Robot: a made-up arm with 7 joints. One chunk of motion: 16 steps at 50 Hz.
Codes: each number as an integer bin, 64 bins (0 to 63) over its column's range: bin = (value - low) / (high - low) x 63, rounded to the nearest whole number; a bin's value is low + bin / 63 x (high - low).
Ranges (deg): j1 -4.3..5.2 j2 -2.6..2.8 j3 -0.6..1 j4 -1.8..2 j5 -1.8..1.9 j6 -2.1..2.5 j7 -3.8..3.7
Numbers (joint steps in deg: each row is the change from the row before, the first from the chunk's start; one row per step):
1: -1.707 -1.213 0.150 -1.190 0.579 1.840 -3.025
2: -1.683 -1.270 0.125 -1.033 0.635 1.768 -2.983
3: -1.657 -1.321 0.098 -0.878 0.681 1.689 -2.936
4: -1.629 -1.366 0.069 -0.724 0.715 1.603 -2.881
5: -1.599 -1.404 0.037 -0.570 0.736 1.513 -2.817
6: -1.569 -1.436 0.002 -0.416 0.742 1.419 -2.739
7: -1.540 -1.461 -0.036 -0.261 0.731 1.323 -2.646
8: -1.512 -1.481 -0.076 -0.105 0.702 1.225 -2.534
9: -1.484 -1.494 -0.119 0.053 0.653 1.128 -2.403
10: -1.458 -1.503 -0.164 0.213 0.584 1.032 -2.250
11: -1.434 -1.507 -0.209 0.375 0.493 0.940 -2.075
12: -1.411 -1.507 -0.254 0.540 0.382 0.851 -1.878
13: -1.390 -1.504 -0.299 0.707 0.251 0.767 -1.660
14: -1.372 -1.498 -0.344 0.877 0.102 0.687 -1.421
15: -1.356 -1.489 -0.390 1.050 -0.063 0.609 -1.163
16: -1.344 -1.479 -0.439 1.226 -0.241 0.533 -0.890
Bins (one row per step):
1: 17 16 30 10 41 54 7
2: 17 16 29 13 41 53 7
3: 18 15 27 15 42 52 7
4: 18 14 26 18 43 51 8
5: 18 14 25 20 43 49 8
6: 18 14 24 23 43 48 9
7: 18 13 22 26 43 47 10
8: 18 13 21 28 43 46 11
9: 19 13 19 31 42 44 12
10: 19 13 17 33 41 43 13
11: 19 13 15 36 39 42 14
12: 19 13 14 39 37 40 16
13: 19 13 12 42 35 39 18
14: 19 13 10 44 32 38 20
15: 20 13 8 47 30 37 22
16: 20 13 6 50 27 36 24

